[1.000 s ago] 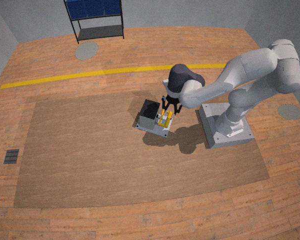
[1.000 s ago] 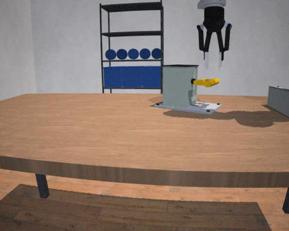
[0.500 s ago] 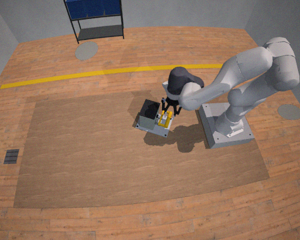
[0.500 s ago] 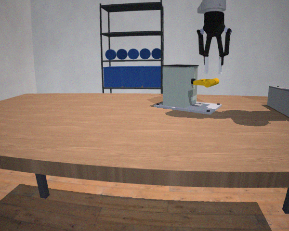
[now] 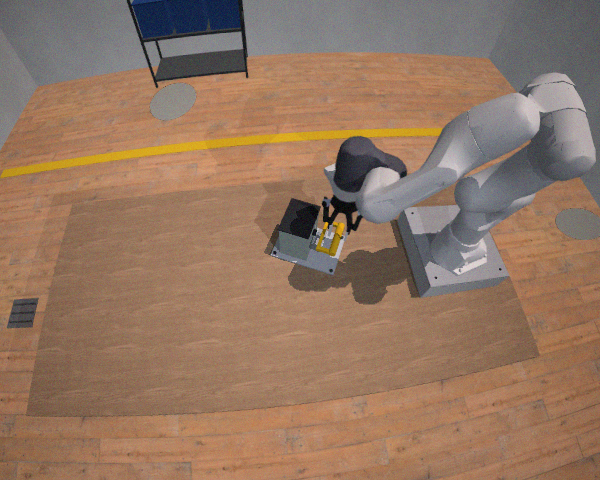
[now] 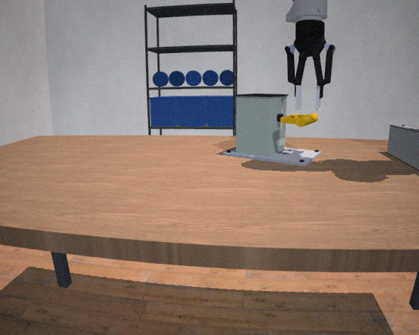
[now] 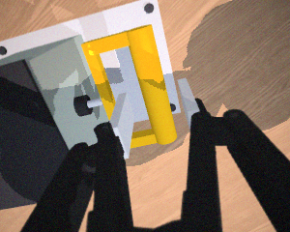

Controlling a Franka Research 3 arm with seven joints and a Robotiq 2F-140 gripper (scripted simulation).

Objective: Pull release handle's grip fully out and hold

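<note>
The grey baseplate lies 16 cm below my hand, 8 cm ahead of it and 5 cm to the right of it.
</note>
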